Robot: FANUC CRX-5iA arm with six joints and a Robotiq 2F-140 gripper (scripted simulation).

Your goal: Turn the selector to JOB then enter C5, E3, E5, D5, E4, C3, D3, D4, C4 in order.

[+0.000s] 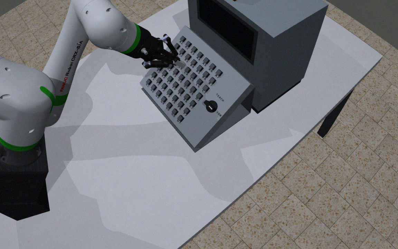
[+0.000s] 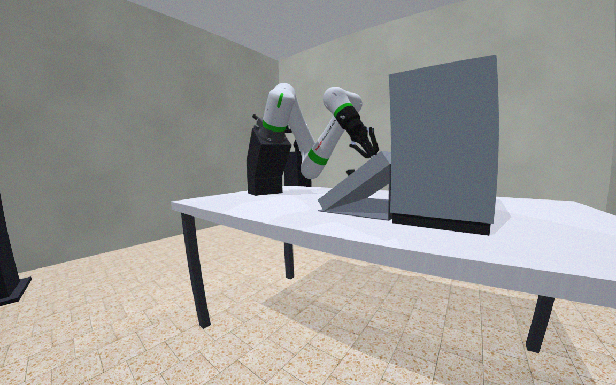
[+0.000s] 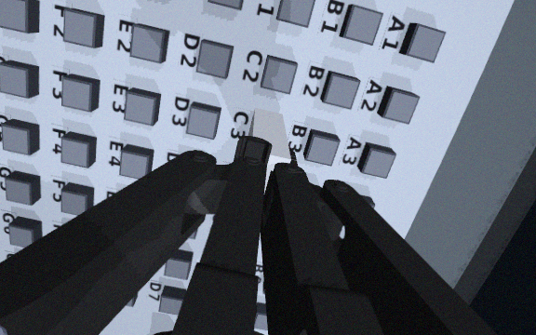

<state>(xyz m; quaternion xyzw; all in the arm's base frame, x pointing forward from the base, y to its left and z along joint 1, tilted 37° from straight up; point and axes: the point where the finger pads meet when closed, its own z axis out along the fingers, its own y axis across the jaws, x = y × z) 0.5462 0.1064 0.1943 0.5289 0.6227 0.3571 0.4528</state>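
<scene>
My hand is 2 cm short of the key C4, 3 cm to the left of it and 3 cm above it. From my hand the other things lie so: sloped keypad (2 cm ahead, 8 cm to the right, 8 cm below); then key E4 (4 cm behind, 4 cm to the right, 6 cm below); then key D3 (1 cm behind, 4 cm below).
</scene>
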